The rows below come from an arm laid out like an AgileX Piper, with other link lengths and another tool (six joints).
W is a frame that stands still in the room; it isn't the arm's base.
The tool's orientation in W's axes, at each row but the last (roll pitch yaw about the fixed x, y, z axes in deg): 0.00 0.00 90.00; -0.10 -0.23 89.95; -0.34 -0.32 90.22; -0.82 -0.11 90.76; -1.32 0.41 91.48; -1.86 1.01 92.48; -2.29 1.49 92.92; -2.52 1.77 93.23; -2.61 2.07 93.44; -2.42 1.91 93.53; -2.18 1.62 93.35
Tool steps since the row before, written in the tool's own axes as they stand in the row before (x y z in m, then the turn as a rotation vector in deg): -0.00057 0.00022 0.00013 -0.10 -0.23 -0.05; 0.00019 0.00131 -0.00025 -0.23 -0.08 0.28; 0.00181 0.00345 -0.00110 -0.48 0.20 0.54; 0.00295 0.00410 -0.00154 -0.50 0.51 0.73; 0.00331 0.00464 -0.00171 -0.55 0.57 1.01; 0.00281 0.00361 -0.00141 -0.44 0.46 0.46; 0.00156 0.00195 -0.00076 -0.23 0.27 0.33; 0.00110 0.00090 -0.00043 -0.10 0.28 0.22; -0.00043 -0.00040 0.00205 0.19 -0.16 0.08; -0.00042 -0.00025 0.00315 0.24 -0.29 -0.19; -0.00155 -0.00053 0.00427 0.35 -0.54 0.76
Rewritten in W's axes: -0.00022 -0.00057 0.00013 0.23 -0.10 -0.05; -0.00131 0.00019 -0.00025 0.08 -0.23 0.28; -0.00345 0.00180 -0.00111 -0.20 -0.48 0.54; -0.00412 0.00290 -0.00159 -0.51 -0.51 0.72; -0.00468 0.00318 -0.00184 -0.58 -0.56 1.00; -0.00368 0.00263 -0.00158 -0.46 -0.45 0.45; -0.00199 0.00144 -0.00088 -0.27 -0.24 0.32; -0.00094 0.00103 -0.00050 -0.28 -0.11 0.21; 0.00033 -0.00034 0.00208 0.14 0.20 0.08; 0.00014 -0.00031 0.00317 0.28 0.25 -0.19; 0.00045 -0.00140 0.00433 0.49 0.40 0.77
